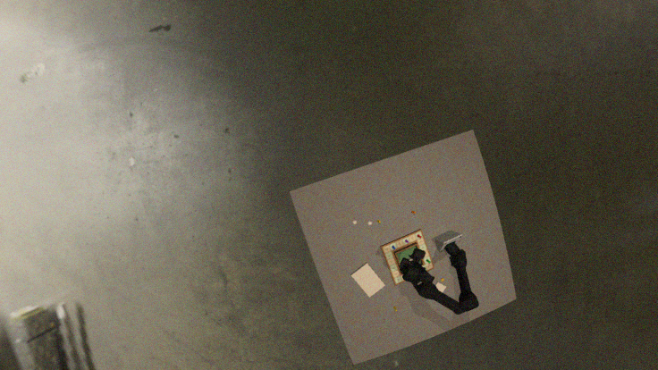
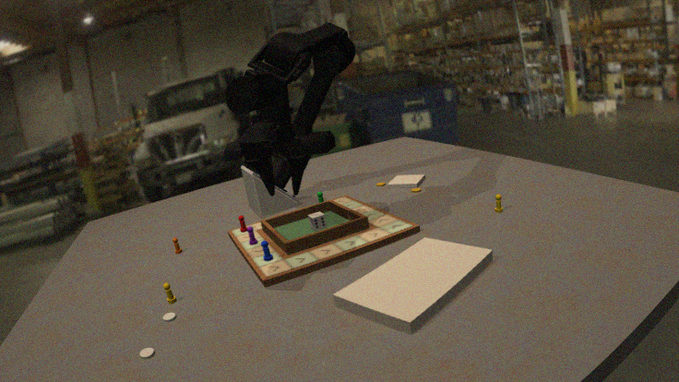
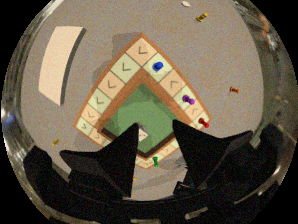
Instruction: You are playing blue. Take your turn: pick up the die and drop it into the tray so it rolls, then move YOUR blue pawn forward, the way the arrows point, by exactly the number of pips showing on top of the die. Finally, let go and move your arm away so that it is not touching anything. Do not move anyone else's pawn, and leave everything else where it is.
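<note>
My gripper tip is now 70 mm above the blue pawn, 60 mm to the left of it and 50 mm short of it. The rest, counted from my gripper tip: red pawn 130 mm behind, 70 mm to the right, 70 mm below; then purple pawn 70 mm to the right, 70 mm below, 50 mm behind; then white die 70 mm below, 60 mm to the left, 30 mm behind.
</note>
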